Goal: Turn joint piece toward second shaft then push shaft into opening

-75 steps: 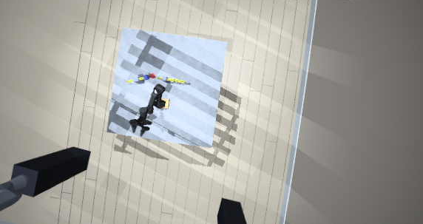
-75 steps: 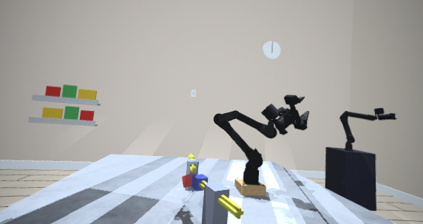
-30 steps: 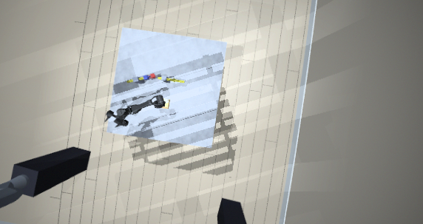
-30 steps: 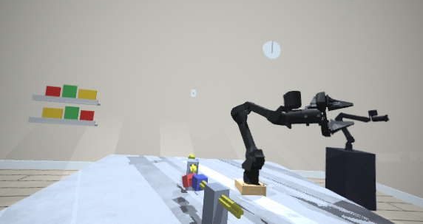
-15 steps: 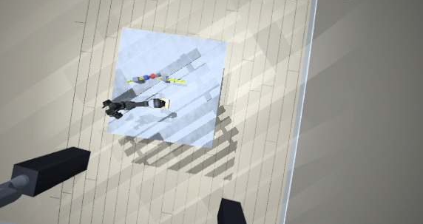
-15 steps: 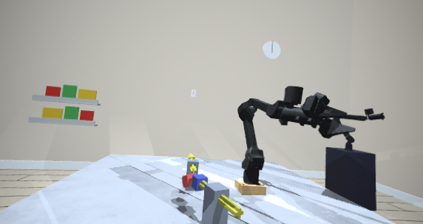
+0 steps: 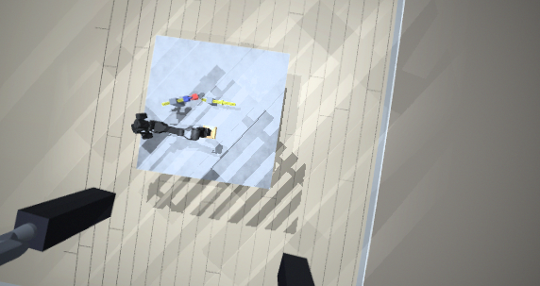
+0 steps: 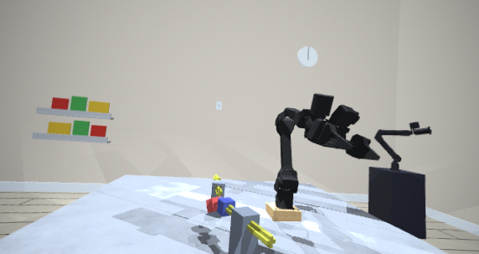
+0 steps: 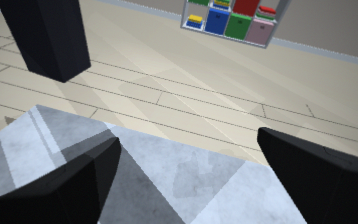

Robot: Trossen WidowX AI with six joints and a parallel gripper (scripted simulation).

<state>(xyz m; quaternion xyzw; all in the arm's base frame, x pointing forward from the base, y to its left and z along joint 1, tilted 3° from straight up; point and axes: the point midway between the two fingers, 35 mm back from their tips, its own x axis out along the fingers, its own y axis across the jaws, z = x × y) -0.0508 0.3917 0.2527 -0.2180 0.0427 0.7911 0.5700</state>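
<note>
The red joint piece lies 34 cm ahead of my gripper tip, 24 cm to the right of it and 21 cm below it.
</note>
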